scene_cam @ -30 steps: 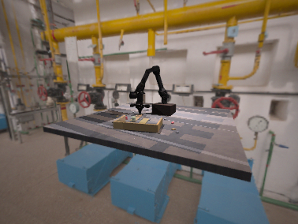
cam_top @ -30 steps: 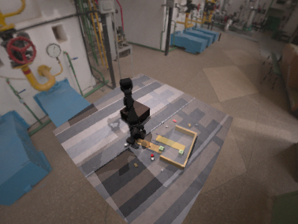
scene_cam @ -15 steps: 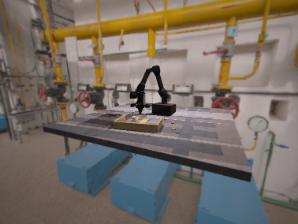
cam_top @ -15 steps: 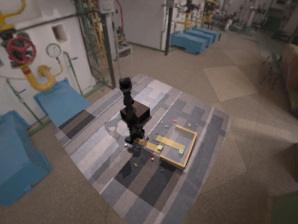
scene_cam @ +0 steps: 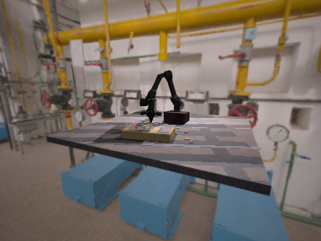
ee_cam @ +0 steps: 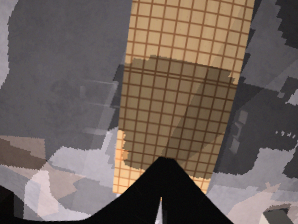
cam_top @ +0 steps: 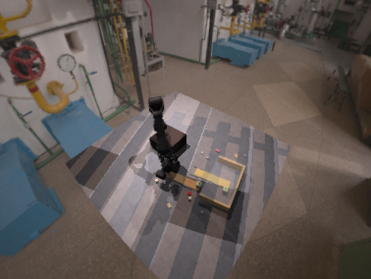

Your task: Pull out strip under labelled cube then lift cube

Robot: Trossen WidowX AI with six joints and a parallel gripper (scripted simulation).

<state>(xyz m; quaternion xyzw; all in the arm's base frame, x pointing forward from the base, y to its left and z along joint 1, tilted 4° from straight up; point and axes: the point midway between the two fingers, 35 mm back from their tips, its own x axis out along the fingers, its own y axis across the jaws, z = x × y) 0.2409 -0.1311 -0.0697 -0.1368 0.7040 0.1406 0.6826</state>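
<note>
The small red object is 200 mm ahead of my gripper tip and 10 mm above it.
</note>
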